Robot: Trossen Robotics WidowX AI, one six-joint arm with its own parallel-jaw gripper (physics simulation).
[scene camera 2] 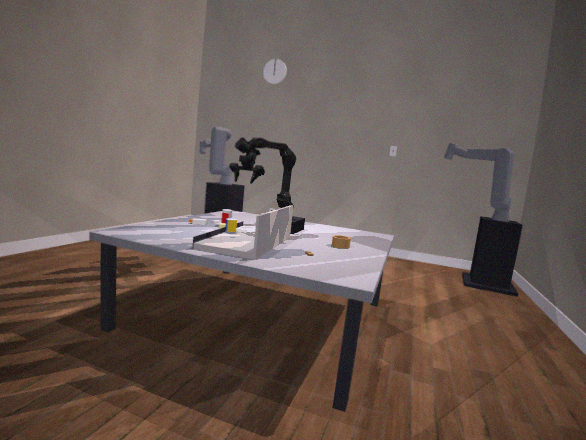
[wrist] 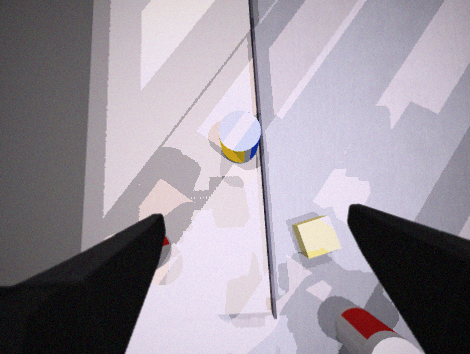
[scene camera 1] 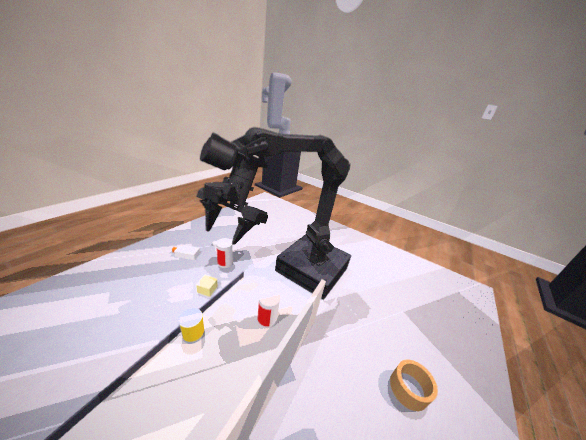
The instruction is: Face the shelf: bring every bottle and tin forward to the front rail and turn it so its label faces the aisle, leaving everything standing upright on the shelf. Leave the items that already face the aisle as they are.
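Frame: origin at the arm's base, x ahead, y left, z up, level; metres.
Where they show: gripper, between the fingertips: (scene camera 2: 242,182) (wrist: 255,217) (scene camera 1: 220,237); arm's base, origin of its link: (scene camera 1: 317,258).
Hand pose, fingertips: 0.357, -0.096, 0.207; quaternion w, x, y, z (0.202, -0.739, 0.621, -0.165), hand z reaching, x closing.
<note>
Things, the pixels of their top centre, and the offset from my fingertips, as dx, dy, dz.
- yellow tin, centre of its top: (wrist: 239,130) (scene camera 1: 190,317) (scene camera 2: 231,219) +0.110, +0.021, -0.185
- pale yellow block, centre of its top: (wrist: 319,236) (scene camera 1: 206,281) -0.011, -0.107, -0.242
- white bottle, centre of its top: (scene camera 1: 184,249) (scene camera 2: 198,219) -0.047, -0.323, -0.253
- orange ring, centre of its top: (scene camera 1: 416,379) (scene camera 2: 341,237) -0.189, +0.519, -0.230
- small orange piece, centre of its top: (scene camera 2: 309,252) +0.109, +0.458, -0.272
A yellow tin (scene camera 1: 192,332) (scene camera 2: 231,226) (wrist: 240,132) with a pale top stands upright on the shelf against the dark front rail (scene camera 1: 115,384) (wrist: 266,200). Its blue part shows on the rail side in the wrist view. A red-and-white tin (scene camera 1: 265,313) stands upright on the shelf near the back panel (scene camera 2: 272,232); my finger mostly hides it in the wrist view. Another red-and-white tin (scene camera 1: 221,257) (scene camera 2: 226,217) (wrist: 362,320) stands on the table outside the shelf, past the rail's end. My gripper (scene camera 1: 221,236) (scene camera 2: 245,181) (wrist: 255,217) is open and empty, above this second tin in scene camera 1.
A pale yellow block (scene camera 1: 206,286) (wrist: 317,237) lies outside the rail. A white bottle (scene camera 1: 187,251) (scene camera 2: 199,221) with an orange cap lies on its side farther out. An orange ring (scene camera 1: 398,387) (scene camera 2: 341,243) and a small orange piece (scene camera 2: 309,253) lie behind the back panel.
</note>
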